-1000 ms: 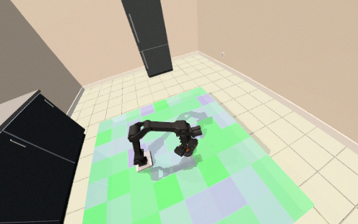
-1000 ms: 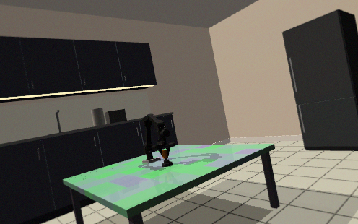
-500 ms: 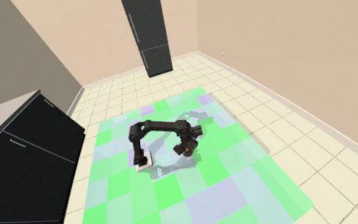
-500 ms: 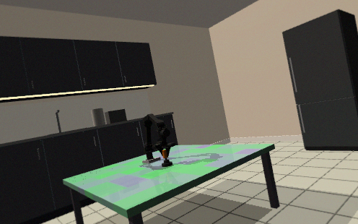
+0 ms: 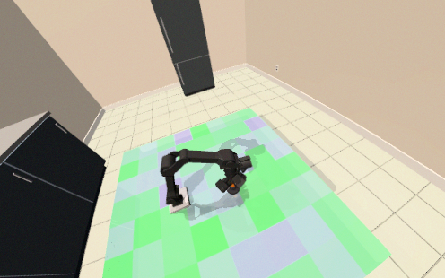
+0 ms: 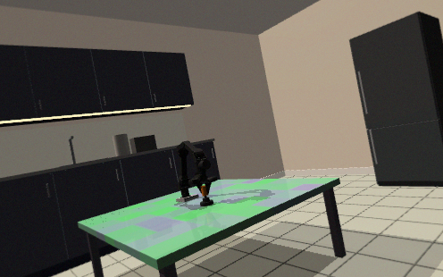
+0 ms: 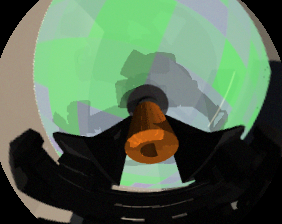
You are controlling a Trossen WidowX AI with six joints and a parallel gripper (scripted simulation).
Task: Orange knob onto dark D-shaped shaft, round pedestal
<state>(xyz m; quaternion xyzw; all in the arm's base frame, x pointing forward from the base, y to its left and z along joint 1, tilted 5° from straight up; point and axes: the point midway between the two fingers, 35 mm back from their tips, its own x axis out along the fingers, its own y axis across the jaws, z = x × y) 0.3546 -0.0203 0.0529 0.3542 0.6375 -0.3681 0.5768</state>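
Now: the dark round pedestal 40 mm below my gripper tip. Also, from my gripper tip: orange knob (20 mm above).
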